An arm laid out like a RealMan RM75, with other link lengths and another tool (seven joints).
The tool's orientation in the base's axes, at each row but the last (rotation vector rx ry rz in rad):
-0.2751, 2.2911, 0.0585
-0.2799, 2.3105, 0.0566
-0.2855, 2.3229, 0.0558
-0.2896, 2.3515, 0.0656
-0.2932, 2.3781, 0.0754
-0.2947, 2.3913, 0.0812
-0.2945, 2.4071, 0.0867
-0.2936, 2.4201, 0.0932
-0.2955, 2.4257, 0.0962
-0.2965, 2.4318, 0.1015
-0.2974, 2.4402, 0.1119
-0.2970, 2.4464, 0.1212
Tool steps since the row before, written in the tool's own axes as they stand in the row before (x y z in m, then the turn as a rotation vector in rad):
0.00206, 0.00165, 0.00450, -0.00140, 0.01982, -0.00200
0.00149, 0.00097, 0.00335, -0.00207, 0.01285, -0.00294
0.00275, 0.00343, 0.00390, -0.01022, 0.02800, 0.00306
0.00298, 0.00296, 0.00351, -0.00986, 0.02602, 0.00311
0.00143, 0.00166, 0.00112, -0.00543, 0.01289, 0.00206
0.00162, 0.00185, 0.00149, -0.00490, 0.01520, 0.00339
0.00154, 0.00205, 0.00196, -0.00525, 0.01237, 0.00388
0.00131, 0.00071, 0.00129, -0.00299, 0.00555, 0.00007
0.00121, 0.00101, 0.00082, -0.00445, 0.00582, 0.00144
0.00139, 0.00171, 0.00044, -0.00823, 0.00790, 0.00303
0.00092, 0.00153, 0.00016, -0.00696, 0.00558, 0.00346
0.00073, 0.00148, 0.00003, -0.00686, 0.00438, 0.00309
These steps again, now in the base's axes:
0.00159, 0.00183, -0.00462, -0.00484, 0.01932, 0.00146
0.00120, 0.00110, -0.00343, -0.00355, 0.01253, 0.00292
0.00015, 0.00332, -0.00485, 0.00280, 0.02958, 0.00387
-0.00033, 0.00278, -0.00470, 0.00303, 0.02759, 0.00366
-0.00065, 0.00150, -0.00184, 0.00223, 0.01384, 0.00180
-0.00062, 0.00170, -0.00223, 0.00218, 0.01617, 0.00041
-0.00034, 0.00198, -0.00252, 0.00342, 0.01356, 0.00032
-0.00032, 0.00063, -0.00184, 0.00095, 0.00596, 0.00183
-0.00062, 0.00088, -0.00142, 0.00282, 0.00670, 0.00172
-0.00117, 0.00147, -0.00123, 0.00613, 0.00966, 0.00291
-0.00096, 0.00134, -0.00070, 0.00601, 0.00724, 0.00176
-0.00089, 0.00131, -0.00047, 0.00600, 0.00600, 0.00197

